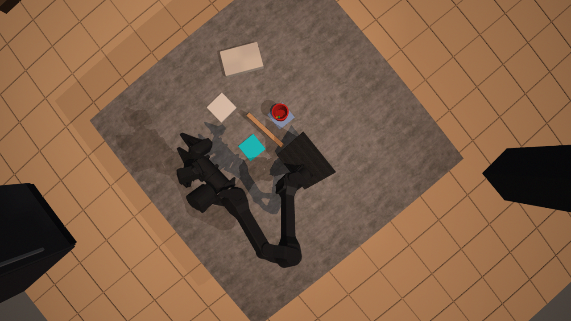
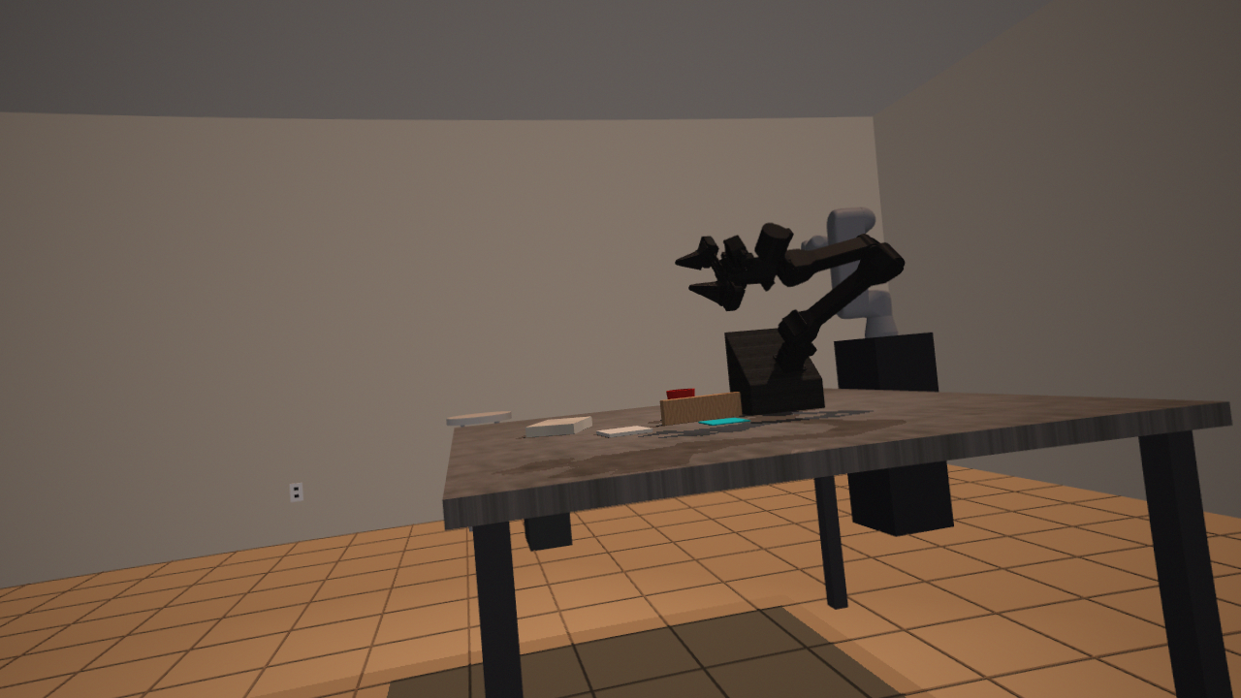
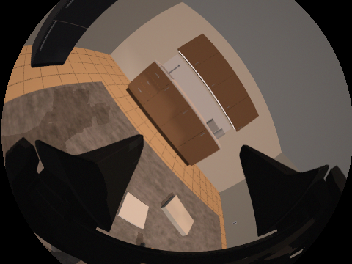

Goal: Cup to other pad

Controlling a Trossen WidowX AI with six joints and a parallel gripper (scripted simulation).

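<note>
My gripper tip is 34 cm to the left of the red cup, 29 cm above it and 10 cm past it. From my gripper tip the other things lie so: beige tile (32 cm below, 15 cm to the right, 11 cm ahead); cyan pad (34 cm below, 13 cm to the right, 12 cm behind); wooden bar (31 cm below, 23 cm to the right, 11 cm behind).
</note>
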